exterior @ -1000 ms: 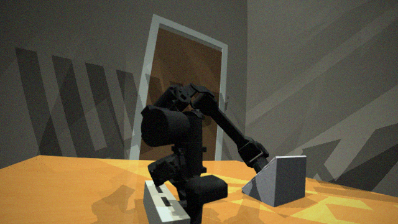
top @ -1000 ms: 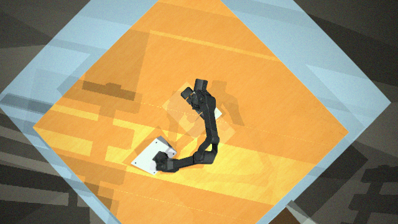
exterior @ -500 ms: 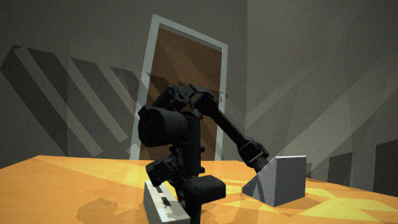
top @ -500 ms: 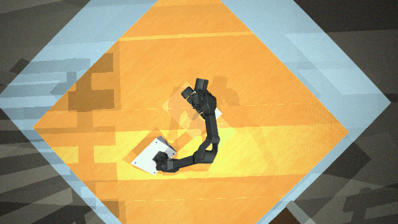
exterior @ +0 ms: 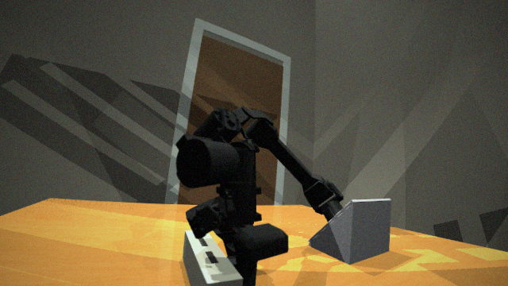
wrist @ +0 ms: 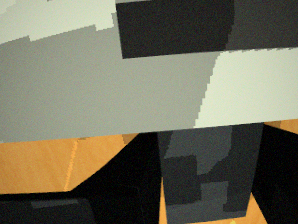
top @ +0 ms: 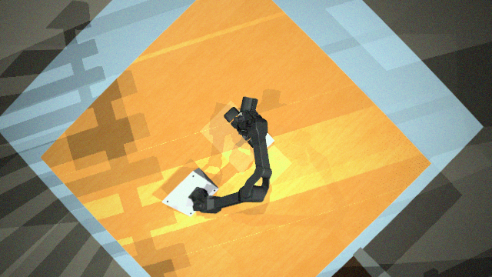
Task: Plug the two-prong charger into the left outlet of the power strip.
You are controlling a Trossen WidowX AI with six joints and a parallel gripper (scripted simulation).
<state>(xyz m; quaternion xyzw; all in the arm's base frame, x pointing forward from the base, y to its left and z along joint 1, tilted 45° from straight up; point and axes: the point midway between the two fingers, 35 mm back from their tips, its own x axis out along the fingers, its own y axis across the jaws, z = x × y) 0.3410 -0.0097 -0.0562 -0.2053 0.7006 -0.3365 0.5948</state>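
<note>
Right now my gripper tip is 20 mm short of the box-shaped charger and 10 mm below it.
</note>
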